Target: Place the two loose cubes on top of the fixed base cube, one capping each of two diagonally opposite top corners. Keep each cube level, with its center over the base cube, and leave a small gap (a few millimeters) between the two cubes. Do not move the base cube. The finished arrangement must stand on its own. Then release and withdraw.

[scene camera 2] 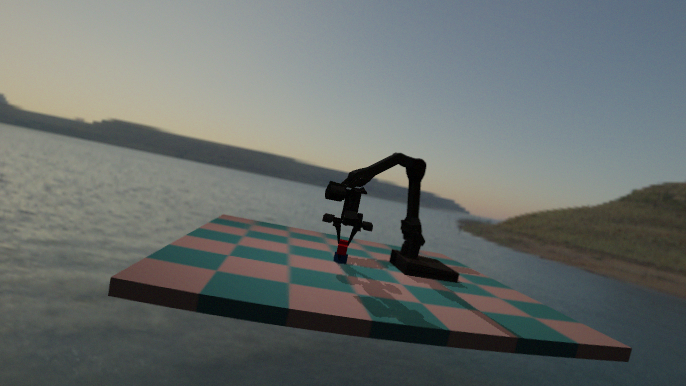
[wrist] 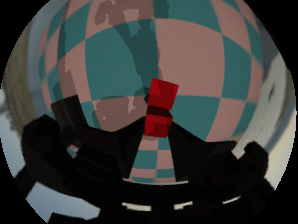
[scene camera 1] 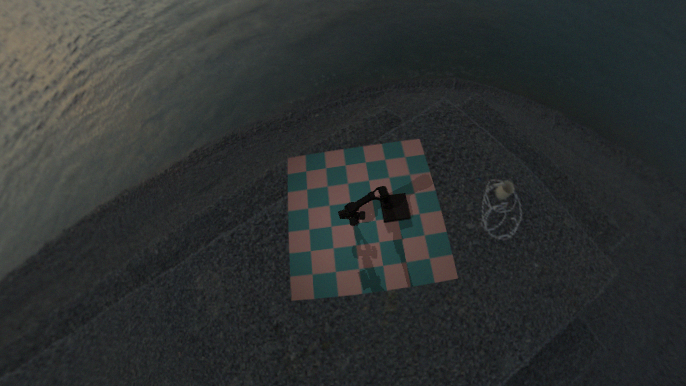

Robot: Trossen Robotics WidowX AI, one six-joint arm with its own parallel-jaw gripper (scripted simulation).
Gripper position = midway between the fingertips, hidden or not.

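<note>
The gripper (scene camera 2: 343,244), which you'd also find in the wrist view (wrist: 156,120), is carrying a red cube (wrist: 158,120).
</note>
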